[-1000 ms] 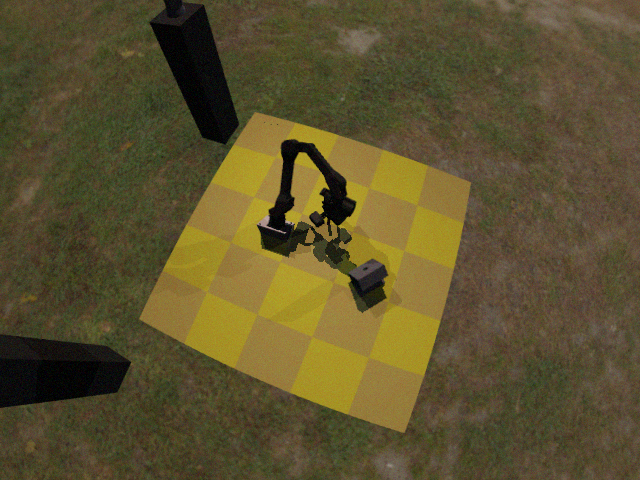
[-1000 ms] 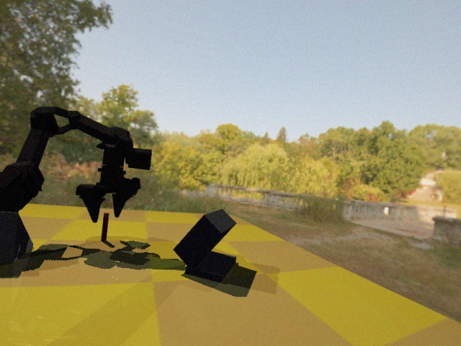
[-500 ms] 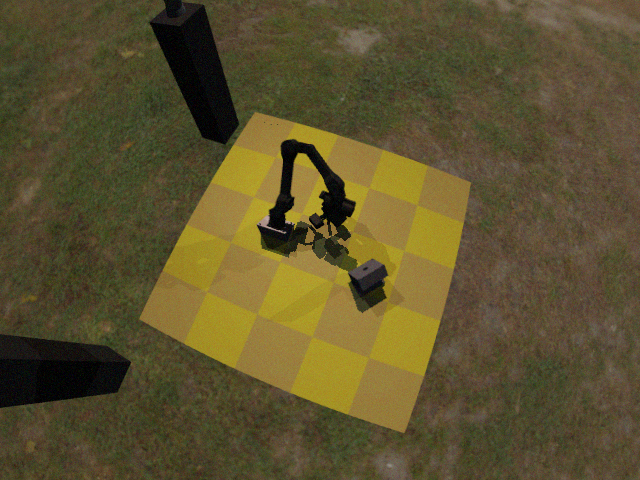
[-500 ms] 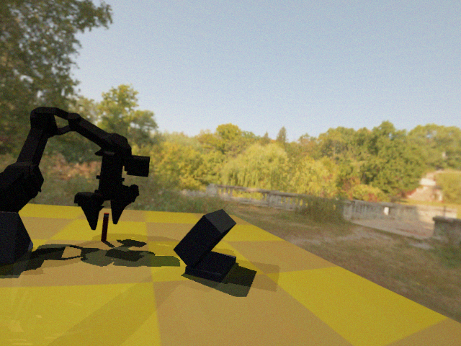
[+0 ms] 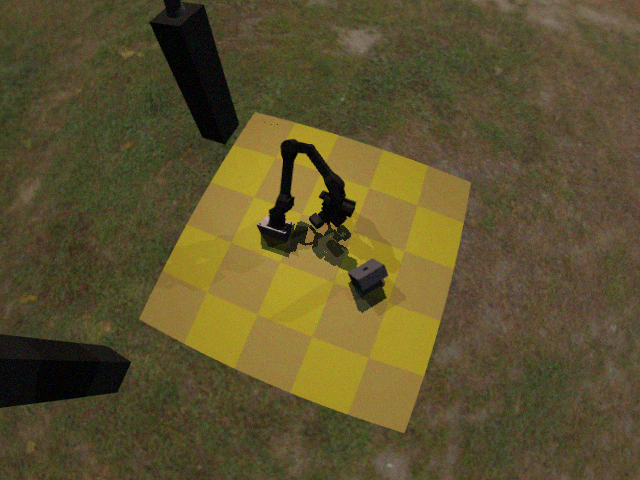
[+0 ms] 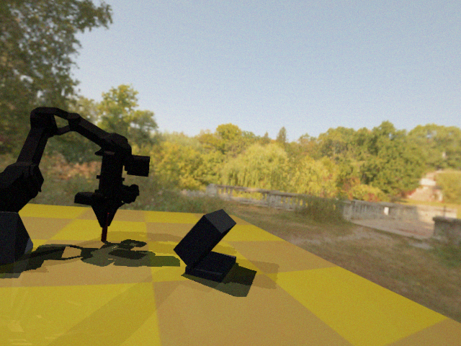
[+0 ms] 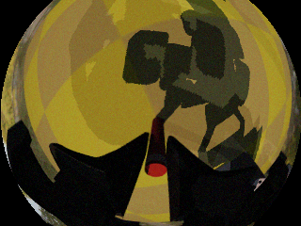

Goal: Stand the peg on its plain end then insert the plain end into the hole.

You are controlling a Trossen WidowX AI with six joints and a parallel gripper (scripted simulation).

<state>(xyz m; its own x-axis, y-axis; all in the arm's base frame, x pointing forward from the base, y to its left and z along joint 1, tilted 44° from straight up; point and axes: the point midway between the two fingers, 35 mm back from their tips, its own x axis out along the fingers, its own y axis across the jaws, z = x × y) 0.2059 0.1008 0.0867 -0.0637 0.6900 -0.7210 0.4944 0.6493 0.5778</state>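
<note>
Now: gripper tip 25 cm short of the dark sloped panel, 19 cm to the left of it and 3 cm below it. Round my gripper tip: flat dark foot 27 cm ahead, 20 cm to the right, 3 cm below; red peg 2 cm above.
</note>
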